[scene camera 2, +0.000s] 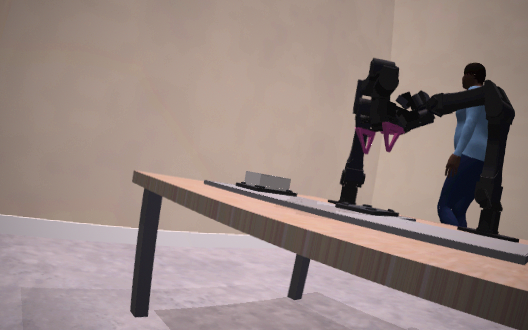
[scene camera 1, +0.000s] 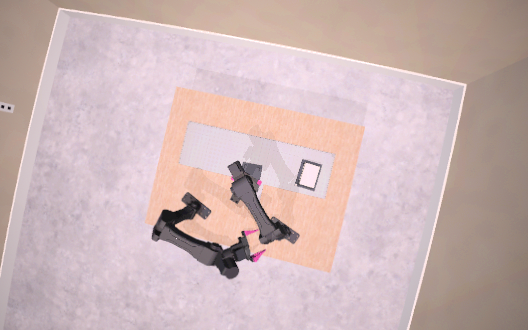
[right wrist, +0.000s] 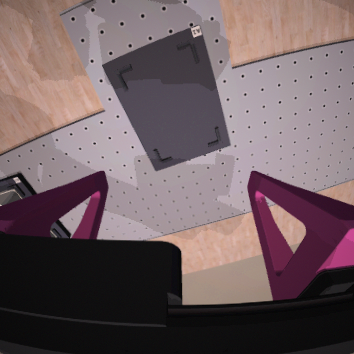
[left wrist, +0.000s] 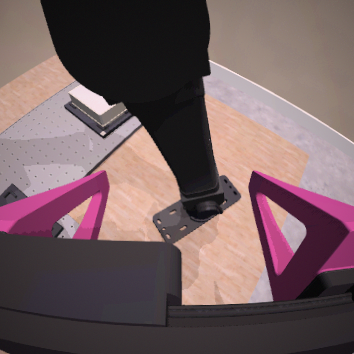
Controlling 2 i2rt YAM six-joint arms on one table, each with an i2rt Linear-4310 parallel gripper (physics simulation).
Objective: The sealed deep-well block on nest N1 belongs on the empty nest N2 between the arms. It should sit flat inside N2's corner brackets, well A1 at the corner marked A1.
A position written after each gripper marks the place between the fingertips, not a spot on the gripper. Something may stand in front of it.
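Note:
The left gripper (left wrist: 178, 178) is open and holds nothing. The right gripper, at (scene camera 2: 376, 153) and also at (right wrist: 177, 178), is open too, and the right gripper holds nothing. The scene also has a pale block (left wrist: 93, 105), as well as a dark nest plate (right wrist: 167, 89).

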